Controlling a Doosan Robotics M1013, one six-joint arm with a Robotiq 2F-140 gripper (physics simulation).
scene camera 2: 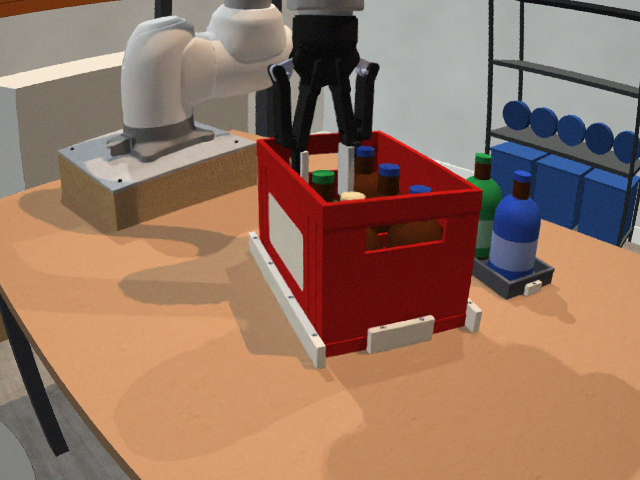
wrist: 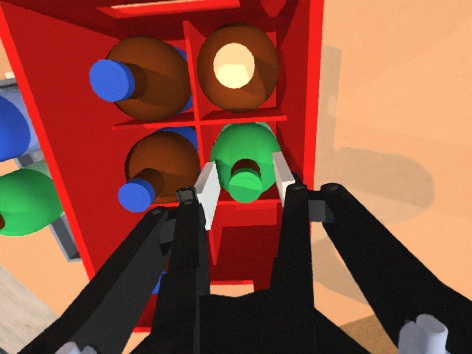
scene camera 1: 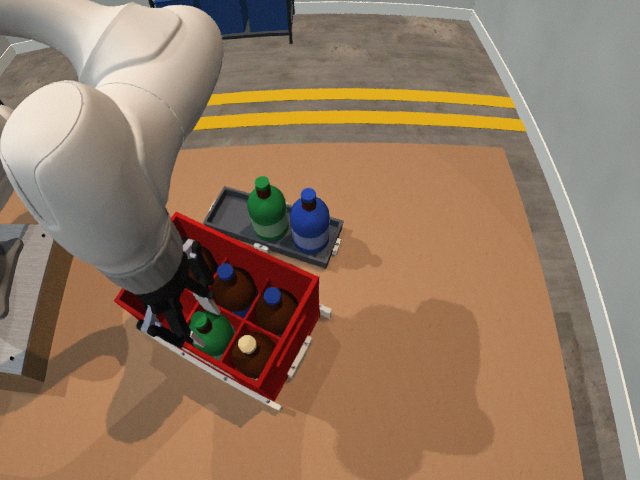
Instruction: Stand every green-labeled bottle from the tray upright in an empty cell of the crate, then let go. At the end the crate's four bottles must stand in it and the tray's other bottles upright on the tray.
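Frame: origin at the arm's base, x up, y back, z right, level; centimetres.
Where they show: gripper, fingertip midpoint: [wrist: 245, 171] [scene camera 1: 205, 326]; arm's base, origin of the base link: [scene camera 2: 158, 142].
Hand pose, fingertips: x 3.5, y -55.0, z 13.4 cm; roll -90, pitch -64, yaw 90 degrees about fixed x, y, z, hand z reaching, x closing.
Note:
Things, the pixels of their top centre, and the offset from my fingertips.
- red crate, middle of its top: [wrist: 183, 201] [scene camera 2: 358, 159] [scene camera 1: 209, 290] dz -4.1, dx +4.6, dy -2.0 cm
- grey tray, middle of its top: [scene camera 2: 477, 239] [wrist: 59, 181] [scene camera 1: 271, 221] dz -24.8, dx -10.4, dy -10.4 cm
- blue bottle, middle of its top: [scene camera 2: 523, 173] [scene camera 1: 308, 193] dz -21.1, dx +3.1, dy -18.2 cm
- brown cream-capped bottle, middle of its top: [wrist: 234, 66] [scene camera 1: 246, 343] dz +4.1, dx +3.4, dy -7.2 cm
A green bottle [scene camera 1: 216, 338] [scene camera 2: 323, 187] [wrist: 245, 140] stands upright in a cell of the red crate [scene camera 1: 248, 253] [scene camera 2: 392, 289] [wrist: 300, 75]. My gripper [scene camera 1: 204, 321] [scene camera 2: 324, 167] [wrist: 245, 171] is open, with its two pale fingertips apart on either side of this bottle's cap and neck. Another green bottle [scene camera 1: 267, 209] [scene camera 2: 485, 206] [wrist: 30, 200], with a pale green label, stands upright on the grey tray [scene camera 1: 230, 211] [scene camera 2: 493, 279] [wrist: 67, 240]. A blue bottle [scene camera 1: 309, 222] [scene camera 2: 516, 222] [wrist: 10, 125] stands upright beside it. The lower part of the crate's green bottle is hidden.
Brown blue-capped bottles [scene camera 1: 235, 291] [wrist: 150, 80] stand in the crate's tray-side cells, one partly hidden by my fingers. A brown cream-capped bottle [scene camera 1: 253, 359] [wrist: 234, 65] stands beside the crate's green one. The cell on the green bottle's other side is empty. Dividers and high walls surround the cells.

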